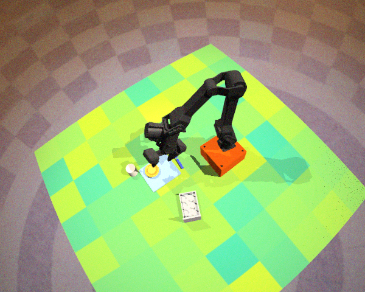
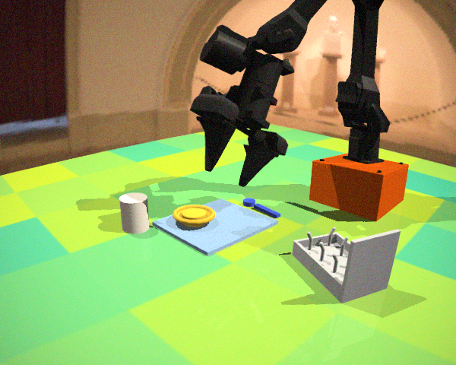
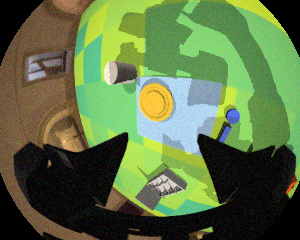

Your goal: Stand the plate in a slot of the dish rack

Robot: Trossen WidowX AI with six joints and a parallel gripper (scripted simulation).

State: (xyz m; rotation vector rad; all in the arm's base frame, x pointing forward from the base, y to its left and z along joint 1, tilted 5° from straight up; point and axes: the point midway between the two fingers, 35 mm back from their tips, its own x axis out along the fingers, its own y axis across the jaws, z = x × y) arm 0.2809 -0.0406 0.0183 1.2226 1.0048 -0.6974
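Right now the yellow plate is 6 cm below my gripper tip, 5 cm ahead of it and 1 cm to the right of it. The rest, counted from my gripper tip: blue spoon (8 cm behind, 7 cm below, 2 cm to the right); light blue mat (7 cm below, 2 cm ahead); white cup (13 cm ahead, 5 cm to the right, 5 cm below).
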